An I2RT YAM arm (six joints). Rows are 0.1 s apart.
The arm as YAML. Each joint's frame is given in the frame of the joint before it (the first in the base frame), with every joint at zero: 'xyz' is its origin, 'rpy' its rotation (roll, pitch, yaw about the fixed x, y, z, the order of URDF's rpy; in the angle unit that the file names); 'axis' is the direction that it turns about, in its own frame. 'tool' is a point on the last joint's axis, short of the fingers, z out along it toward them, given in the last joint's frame.
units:
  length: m
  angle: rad
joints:
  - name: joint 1
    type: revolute
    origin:
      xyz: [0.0, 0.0, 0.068]
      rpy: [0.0, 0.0, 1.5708]
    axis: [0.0, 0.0, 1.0]
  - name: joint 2
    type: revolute
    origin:
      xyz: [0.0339, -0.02, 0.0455]
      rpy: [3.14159, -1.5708, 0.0]
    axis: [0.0, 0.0, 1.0]
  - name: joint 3
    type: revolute
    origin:
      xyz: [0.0, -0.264, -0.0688]
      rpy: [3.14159, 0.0, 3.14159]
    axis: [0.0, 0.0, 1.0]
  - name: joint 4
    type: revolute
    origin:
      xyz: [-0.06, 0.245, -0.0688]
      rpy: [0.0, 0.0, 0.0]
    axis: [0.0, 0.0, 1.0]
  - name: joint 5
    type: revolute
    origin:
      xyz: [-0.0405, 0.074, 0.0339]
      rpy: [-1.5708, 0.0, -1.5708]
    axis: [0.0, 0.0, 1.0]
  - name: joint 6
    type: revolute
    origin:
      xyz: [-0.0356, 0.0, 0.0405]
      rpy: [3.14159, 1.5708, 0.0]
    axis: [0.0, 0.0, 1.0]
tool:
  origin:
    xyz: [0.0, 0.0, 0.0]
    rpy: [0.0, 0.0, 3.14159]
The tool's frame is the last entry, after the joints.
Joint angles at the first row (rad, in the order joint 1, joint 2, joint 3, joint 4, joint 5, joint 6):
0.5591 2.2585 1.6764 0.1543 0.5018 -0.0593
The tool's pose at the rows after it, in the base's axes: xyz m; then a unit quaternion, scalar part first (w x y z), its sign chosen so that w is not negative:
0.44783, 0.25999, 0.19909, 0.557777, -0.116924, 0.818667, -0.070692
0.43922, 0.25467, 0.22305, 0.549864, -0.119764, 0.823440, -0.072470
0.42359, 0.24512, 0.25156, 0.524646, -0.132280, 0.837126, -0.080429
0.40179, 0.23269, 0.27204, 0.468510, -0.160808, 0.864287, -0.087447
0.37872, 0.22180, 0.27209, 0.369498, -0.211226, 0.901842, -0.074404
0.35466, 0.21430, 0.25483, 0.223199, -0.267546, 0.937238, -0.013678
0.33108, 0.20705, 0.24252, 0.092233, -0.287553, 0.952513, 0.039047
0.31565, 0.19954, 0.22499, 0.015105, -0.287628, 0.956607, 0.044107
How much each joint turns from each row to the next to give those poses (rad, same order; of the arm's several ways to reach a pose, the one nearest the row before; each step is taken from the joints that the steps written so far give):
0.0000 -0.0255 0.0000 -0.0305 -0.0004 0.0099
-0.0001 -0.0649 0.0007 -0.0866 -0.0019 0.0034
0.0001 -0.0885 0.0020 -0.1553 -0.0061 0.0012
0.0000 -0.0855 0.0049 -0.2269 -0.0324 0.0057
-0.0008 -0.0457 0.0054 -0.2663 -0.1022 0.0050
-0.0023 -0.0023 -0.0031 -0.2713 -0.2133 0.0022
0.0004 0.0000 -0.0168 -0.2128 -0.1728 0.0046
0.0000 -0.0004 -0.0625 -0.0843 -0.0499 0.0015

